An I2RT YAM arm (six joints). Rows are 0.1 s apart.
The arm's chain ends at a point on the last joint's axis. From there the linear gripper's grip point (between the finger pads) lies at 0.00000 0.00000 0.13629 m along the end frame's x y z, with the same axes.
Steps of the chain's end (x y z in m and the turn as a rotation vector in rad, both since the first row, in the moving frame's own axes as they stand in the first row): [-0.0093 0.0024 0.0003 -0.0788 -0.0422 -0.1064]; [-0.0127 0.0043 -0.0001 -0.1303 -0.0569 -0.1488]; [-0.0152 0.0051 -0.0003 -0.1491 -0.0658 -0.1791]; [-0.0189 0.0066 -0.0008 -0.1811 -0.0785 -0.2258]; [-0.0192 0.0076 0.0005 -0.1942 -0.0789 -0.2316]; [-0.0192 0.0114 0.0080 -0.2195 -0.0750 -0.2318]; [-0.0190 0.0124 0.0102 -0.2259 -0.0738 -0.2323]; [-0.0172 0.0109 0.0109 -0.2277 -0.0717 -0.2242]
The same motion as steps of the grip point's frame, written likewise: [-0.0145 0.0134 -0.0002 -0.0788 -0.0422 -0.1064]; [-0.0191 0.0225 -0.0015 -0.1303 -0.0569 -0.1488]; [-0.0223 0.0260 -0.0021 -0.1491 -0.0658 -0.1791]; [-0.0267 0.0321 -0.0034 -0.1811 -0.0785 -0.2258]; [-0.0267 0.0349 -0.0025 -0.1942 -0.0789 -0.2316]; [-0.0258 0.0420 0.0044 -0.2195 -0.0750 -0.2318]; [-0.0253 0.0438 0.0064 -0.2259 -0.0738 -0.2323]; [-0.0234 0.0425 0.0071 -0.2277 -0.0717 -0.2242]
